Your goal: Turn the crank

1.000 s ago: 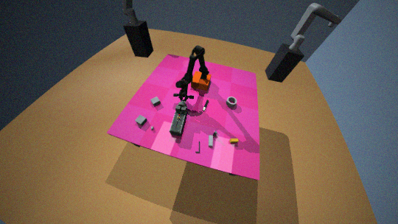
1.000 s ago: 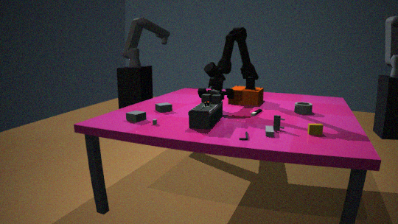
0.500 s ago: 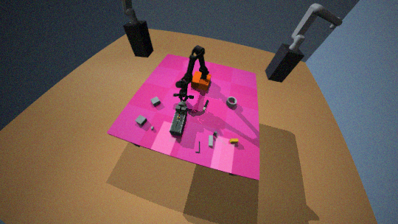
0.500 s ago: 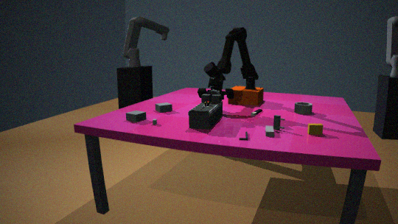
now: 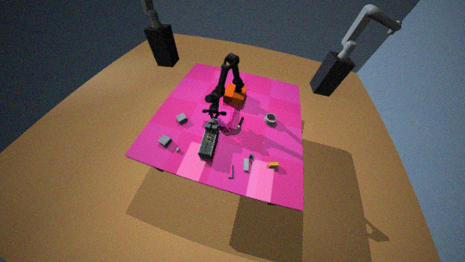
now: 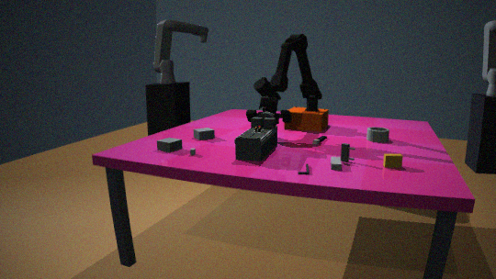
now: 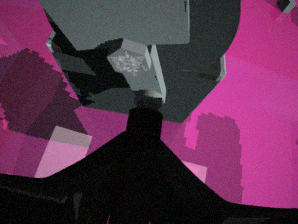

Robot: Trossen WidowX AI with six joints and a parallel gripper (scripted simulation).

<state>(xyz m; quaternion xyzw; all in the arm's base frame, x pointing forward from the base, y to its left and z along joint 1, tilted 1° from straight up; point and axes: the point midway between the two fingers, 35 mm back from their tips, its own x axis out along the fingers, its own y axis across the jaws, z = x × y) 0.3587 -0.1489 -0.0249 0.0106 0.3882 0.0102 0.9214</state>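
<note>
Right now my gripper tip is 14 cm short of the red pointer, 1 cm to the right of it and 5 cm below it. Also, from my gripper tip: small cube (27 cm ahead, 21 cm to the right, 3 cm below); then black-and-white stick (5 cm behind, 21 cm to the left, 3 cm below); then dark crank handle (2 cm behind, 3 cm above).
</note>
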